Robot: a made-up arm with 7 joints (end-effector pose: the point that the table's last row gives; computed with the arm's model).
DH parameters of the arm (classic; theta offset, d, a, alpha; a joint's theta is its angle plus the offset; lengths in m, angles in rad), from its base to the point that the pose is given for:
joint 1: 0 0.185 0.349 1.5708
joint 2: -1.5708 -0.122 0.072 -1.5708
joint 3: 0 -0.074 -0.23 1.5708
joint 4: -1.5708 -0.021 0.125 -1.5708
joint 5: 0 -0.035 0.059 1.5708
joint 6: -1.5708 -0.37 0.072 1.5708
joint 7: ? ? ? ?
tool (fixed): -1.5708 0.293 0 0
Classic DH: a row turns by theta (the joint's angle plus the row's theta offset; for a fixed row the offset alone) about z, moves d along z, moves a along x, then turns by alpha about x.
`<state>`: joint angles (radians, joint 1 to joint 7).
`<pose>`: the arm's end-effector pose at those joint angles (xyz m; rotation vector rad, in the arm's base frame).
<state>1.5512 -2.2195 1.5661 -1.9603 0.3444 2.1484 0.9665</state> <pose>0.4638 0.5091 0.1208 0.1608 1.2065 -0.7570</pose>
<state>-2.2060 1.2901 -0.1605 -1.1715 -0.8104 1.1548 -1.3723</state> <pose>0.7840 0.0153 0.1258 -2.0155 0.1750 -1.8488</pose>
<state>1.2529 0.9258 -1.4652 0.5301 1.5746 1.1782 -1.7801</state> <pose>-0.4118 0.8126 0.4253 0.2779 -0.7236 -2.6755</pose>
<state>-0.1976 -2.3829 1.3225 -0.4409 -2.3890 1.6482 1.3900</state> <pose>0.2568 -0.2287 0.3855 -1.5753 2.3419 0.7281</pose>
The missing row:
joint 7: -1.5708 -0.008 0.019 -1.5708
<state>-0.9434 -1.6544 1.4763 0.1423 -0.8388 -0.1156 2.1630</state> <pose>0.1900 -0.3084 0.5130 -1.9859 1.1396 0.6721</pose>
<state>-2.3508 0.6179 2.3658 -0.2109 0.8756 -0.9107 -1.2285</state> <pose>-0.6980 -0.2033 0.3987 0.4535 -0.5783 -0.6458</pose>
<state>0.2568 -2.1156 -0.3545 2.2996 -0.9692 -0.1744 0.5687</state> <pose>0.0675 0.1927 0.4801 0.4711 0.3030 1.4988</pose>
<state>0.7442 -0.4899 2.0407 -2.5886 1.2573 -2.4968 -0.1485</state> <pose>-0.0516 -0.2006 0.2460 1.6225 -0.9120 -0.1261</pose>
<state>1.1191 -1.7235 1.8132 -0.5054 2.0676 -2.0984 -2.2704</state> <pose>-0.0072 0.1054 -0.1667 -1.6692 -2.4992 0.0114</pose>
